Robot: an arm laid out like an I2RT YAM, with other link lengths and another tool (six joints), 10 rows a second.
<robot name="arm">
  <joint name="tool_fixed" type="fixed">
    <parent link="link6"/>
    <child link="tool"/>
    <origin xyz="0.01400 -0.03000 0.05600" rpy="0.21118 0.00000 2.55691"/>
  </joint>
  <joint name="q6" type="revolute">
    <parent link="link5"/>
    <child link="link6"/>
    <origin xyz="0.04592 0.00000 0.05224" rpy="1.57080 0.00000 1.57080"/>
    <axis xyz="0 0 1"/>
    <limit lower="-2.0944" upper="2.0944"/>
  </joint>
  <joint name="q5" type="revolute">
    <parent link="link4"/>
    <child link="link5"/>
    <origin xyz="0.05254 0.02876 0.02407" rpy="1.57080 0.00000 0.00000"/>
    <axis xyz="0 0 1"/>
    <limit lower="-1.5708" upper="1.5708"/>
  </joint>
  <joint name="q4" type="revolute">
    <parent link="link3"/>
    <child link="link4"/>
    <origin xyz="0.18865 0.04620 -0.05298" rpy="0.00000 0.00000 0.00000"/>
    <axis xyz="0 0 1"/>
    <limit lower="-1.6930" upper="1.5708"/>
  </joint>
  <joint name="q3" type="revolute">
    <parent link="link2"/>
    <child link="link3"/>
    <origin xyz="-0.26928 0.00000 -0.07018" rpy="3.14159 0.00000 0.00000"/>
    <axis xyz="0 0 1"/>
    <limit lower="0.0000" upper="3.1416"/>
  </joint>
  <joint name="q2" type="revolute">
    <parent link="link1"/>
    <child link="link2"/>
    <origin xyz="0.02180 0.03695 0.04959" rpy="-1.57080 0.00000 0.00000"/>
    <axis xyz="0 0 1"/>
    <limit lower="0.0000" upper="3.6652"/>
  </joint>
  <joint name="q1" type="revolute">
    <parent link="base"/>
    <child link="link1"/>
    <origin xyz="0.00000 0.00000 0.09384" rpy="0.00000 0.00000 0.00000"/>
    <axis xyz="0 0 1"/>
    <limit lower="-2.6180" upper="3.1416"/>
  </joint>
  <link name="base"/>
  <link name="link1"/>
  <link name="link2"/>
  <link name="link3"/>
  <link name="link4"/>
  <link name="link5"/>
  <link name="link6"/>
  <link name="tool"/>
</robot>
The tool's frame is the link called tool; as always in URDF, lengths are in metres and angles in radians.
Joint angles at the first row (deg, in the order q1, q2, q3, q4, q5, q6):
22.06 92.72 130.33 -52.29 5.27 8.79
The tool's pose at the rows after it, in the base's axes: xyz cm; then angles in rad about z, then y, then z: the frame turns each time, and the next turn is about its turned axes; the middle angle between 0 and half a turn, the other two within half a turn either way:
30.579 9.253 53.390 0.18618 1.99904 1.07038
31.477 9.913 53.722 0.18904 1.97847 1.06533
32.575 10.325 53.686 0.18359 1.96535 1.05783
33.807 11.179 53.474 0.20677 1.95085 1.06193
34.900 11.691 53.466 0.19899 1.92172 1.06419
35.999 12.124 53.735 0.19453 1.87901 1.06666
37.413 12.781 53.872 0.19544 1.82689 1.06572
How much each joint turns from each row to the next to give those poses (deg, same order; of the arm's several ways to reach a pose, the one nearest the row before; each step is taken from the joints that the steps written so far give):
0.70 3.86 5.62 -0.97 0.70 -0.53
0.53 2.73 3.70 0.17 0.36 -0.44
-0.09 2.37 2.20 0.88 0.17 -0.52
0.18 2.46 1.58 1.76 -1.05 -0.18
0.26 1.94 0.88 2.72 0.79 -0.09
0.00 2.29 1.94 2.81 0.35 -0.35
0.00 2.71 1.58 4.12 0.00 -0.70

